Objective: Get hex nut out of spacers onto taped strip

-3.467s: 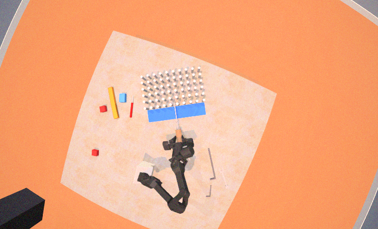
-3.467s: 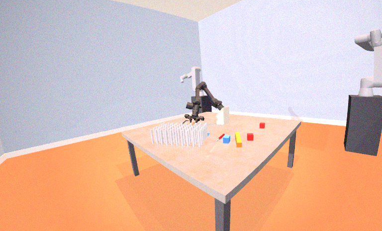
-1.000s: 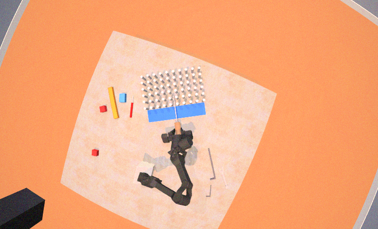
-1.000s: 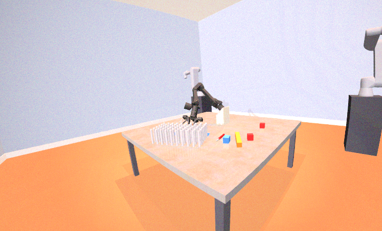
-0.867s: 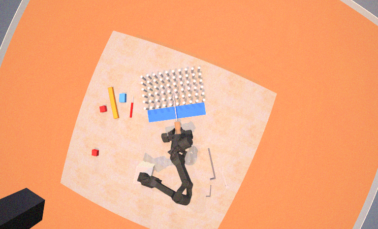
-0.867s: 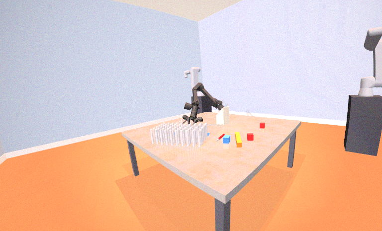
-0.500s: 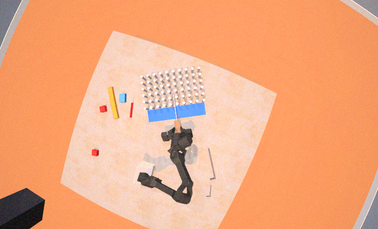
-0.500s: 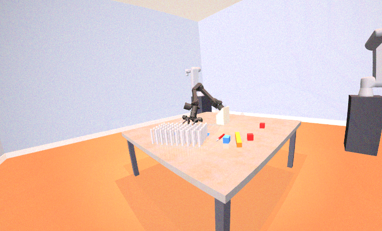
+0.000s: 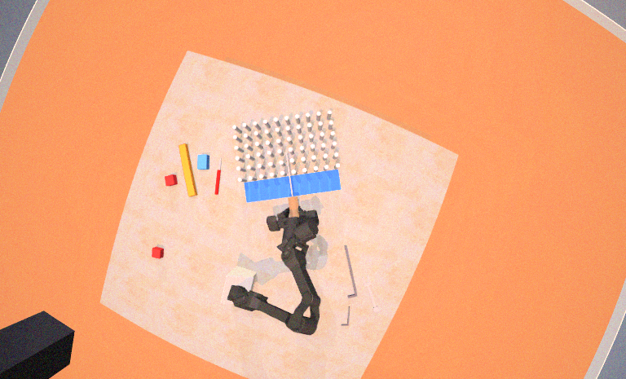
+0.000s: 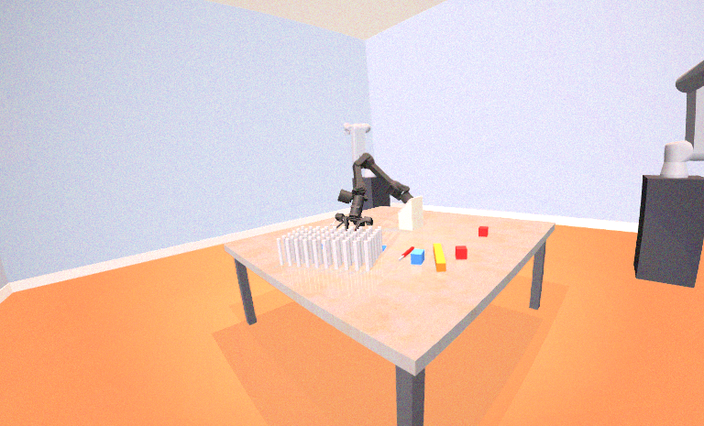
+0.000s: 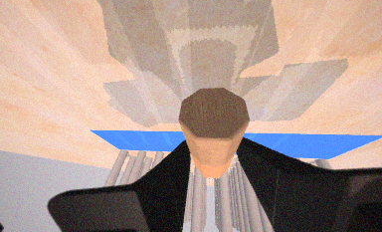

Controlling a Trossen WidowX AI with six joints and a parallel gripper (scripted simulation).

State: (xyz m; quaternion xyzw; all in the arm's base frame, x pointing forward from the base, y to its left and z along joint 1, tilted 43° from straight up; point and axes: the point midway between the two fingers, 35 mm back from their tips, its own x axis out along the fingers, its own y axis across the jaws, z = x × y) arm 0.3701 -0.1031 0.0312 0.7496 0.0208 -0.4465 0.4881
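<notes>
The blue taped strip lies 7 cm ahead of my gripper tip, 4 cm to the left of it and 3 cm below it. The rest, counted from my gripper tip: yellow bar (2 cm behind, 47 cm to the left, 2 cm below); then red-handled tool (3 cm ahead, 34 cm to the left, 3 cm below); then blue block (4 cm ahead, 42 cm to the left, 1 cm below).
</notes>
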